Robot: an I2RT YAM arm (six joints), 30 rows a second.
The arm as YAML. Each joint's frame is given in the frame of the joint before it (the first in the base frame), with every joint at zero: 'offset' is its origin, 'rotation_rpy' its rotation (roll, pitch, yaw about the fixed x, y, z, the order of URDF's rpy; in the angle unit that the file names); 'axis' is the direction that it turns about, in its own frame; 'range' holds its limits. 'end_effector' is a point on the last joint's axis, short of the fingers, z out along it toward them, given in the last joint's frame.
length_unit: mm
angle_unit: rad
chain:
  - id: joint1
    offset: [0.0, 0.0, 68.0]
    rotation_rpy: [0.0, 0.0, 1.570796]
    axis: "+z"
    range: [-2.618, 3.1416]
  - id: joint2
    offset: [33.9, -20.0, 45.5]
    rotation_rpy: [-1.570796, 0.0, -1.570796]
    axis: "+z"
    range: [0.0, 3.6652]
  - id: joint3
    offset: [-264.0, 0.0, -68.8]
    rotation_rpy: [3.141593, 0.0, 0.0]
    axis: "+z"
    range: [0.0, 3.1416]
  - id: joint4
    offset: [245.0, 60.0, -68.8]
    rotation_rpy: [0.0, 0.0, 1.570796]
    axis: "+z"
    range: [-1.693, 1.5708]
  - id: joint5
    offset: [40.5, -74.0, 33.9]
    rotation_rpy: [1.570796, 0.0, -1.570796]
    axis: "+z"
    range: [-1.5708, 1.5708]
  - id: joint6
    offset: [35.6, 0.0, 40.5]
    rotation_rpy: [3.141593, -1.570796, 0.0]
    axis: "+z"
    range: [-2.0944, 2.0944]
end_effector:
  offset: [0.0, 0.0, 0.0]
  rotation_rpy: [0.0, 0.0, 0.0]
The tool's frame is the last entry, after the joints.
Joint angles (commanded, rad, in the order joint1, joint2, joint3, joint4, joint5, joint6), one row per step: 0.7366 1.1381 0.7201 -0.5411 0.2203 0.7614; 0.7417 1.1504 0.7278 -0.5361 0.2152 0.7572; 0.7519 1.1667 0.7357 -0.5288 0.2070 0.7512; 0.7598 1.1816 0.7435 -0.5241 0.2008 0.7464; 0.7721 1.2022 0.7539 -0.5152 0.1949 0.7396; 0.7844 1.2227 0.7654 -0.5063 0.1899 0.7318; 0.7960 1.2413 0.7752 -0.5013 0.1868 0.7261; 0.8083 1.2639 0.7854 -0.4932 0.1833 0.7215; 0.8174 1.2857 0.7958 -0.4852 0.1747 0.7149; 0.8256 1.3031 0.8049 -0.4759 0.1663 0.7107
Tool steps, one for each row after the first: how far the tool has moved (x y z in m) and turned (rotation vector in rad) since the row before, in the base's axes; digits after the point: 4 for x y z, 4 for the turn. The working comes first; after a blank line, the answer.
Tool pose at each row, in the base's axes (x y z in m, rotation vector in rad; the steps are taken from these numbers as rounded here): 0.1682 0.1420 0.2195 0.1196 2.5266 0.3387; 0.1694 0.1449 0.2197 0.1060 2.5296 0.3446; 0.1703 0.1492 0.2192 0.0822 2.5360 0.3536; 0.1712 0.1529 0.2188 0.0634 2.5420 0.3591; 0.1723 0.1582 0.2182 0.0366 2.5471 0.3661; 0.1735 0.1637 0.2178 0.0090 2.5504 0.3728; 0.1742 0.1685 0.2171 -0.0148 2.5557 0.3750; 0.1752 0.1740 0.2156 -0.0385 2.5615 0.3779; 0.1765 0.1791 0.2142 -0.0626 2.5686 0.3846; 0.1775 0.1837 0.2135 -0.0819 2.5720 0.3955

0.0012 0.0029 0.0002 0.0011 0.0016 0.0114; 0.0009 0.0043 -0.0005 0.0008 0.0040 0.0197; 0.0009 0.0037 -0.0004 -0.0006 0.0041 0.0153; 0.0011 0.0053 -0.0006 -0.0011 0.0026 0.0212; 0.0012 0.0055 -0.0004 -0.0013 0.0009 0.0214; 0.0007 0.0048 -0.0007 -0.0039 0.0030 0.0179; 0.0010 0.0055 -0.0015 -0.0034 0.0038 0.0181; 0.0013 0.0051 -0.0014 -0.0010 0.0057 0.0193; 0.0010 0.0046 -0.0007 0.0034 0.0032 0.0164
